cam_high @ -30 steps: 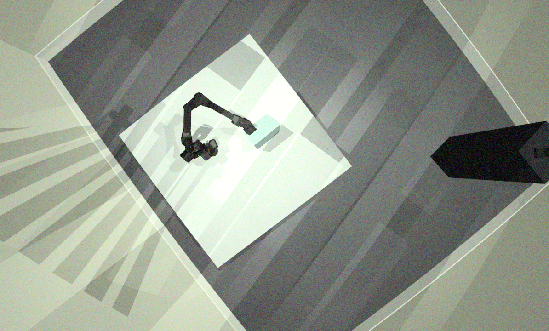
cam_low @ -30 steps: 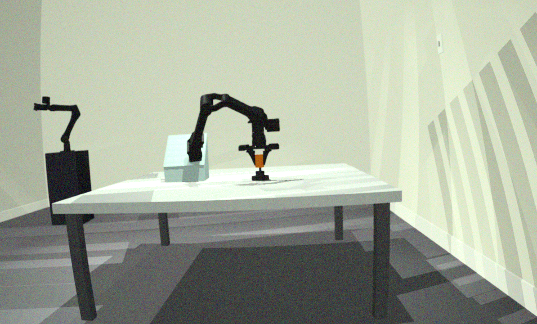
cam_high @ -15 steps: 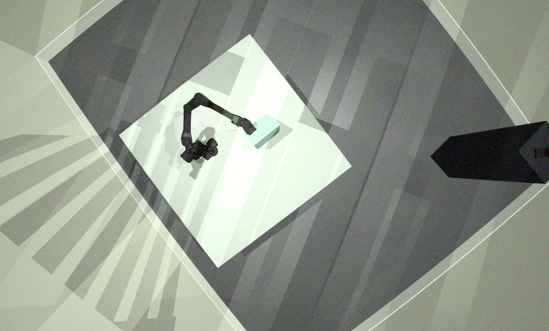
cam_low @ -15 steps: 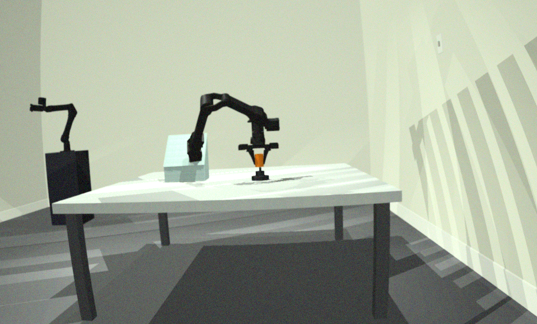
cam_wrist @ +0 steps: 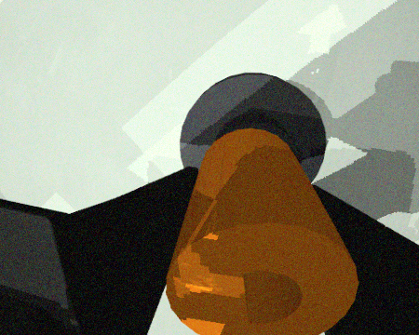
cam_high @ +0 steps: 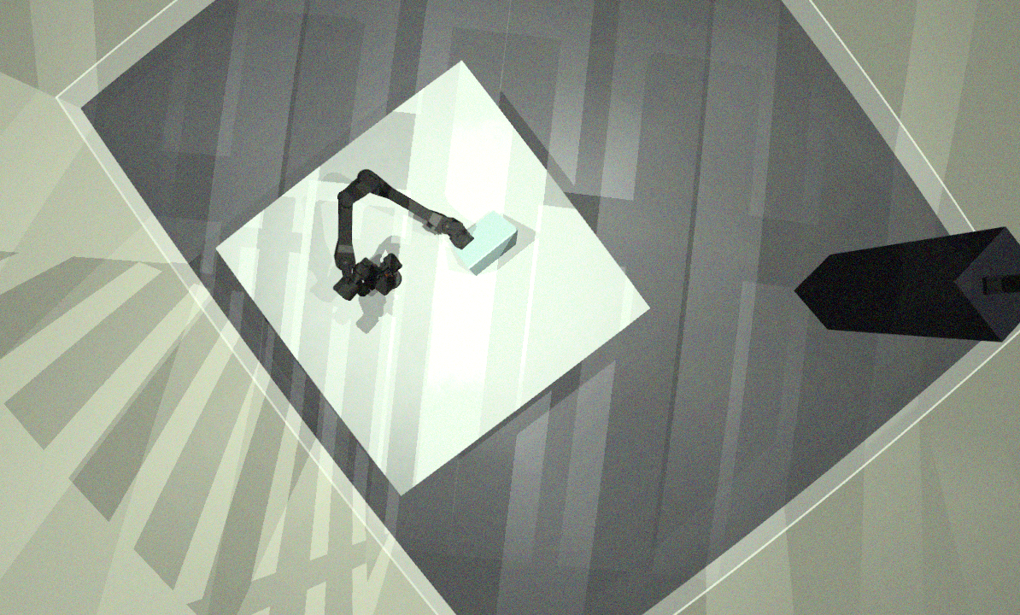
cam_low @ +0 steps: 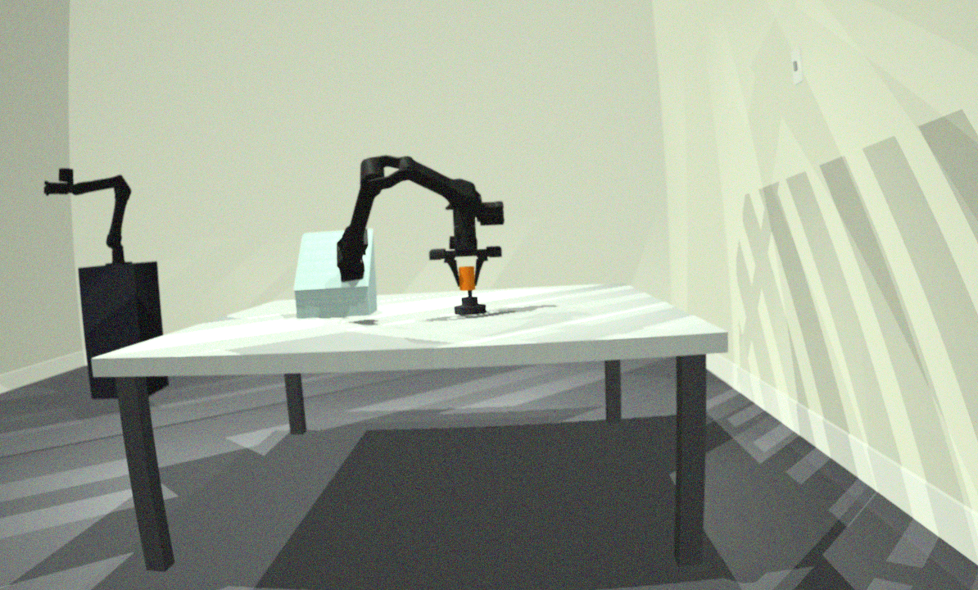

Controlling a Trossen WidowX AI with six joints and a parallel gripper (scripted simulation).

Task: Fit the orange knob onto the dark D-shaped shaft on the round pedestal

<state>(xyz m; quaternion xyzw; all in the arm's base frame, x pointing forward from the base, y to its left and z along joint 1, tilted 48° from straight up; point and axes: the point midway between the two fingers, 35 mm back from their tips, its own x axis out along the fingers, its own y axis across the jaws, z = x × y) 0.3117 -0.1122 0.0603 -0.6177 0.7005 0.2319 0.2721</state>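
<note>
Right now the pedestal is 40 mm below my gripper tip. Also, from my gripper tip: orange knob (20 mm above).
</note>
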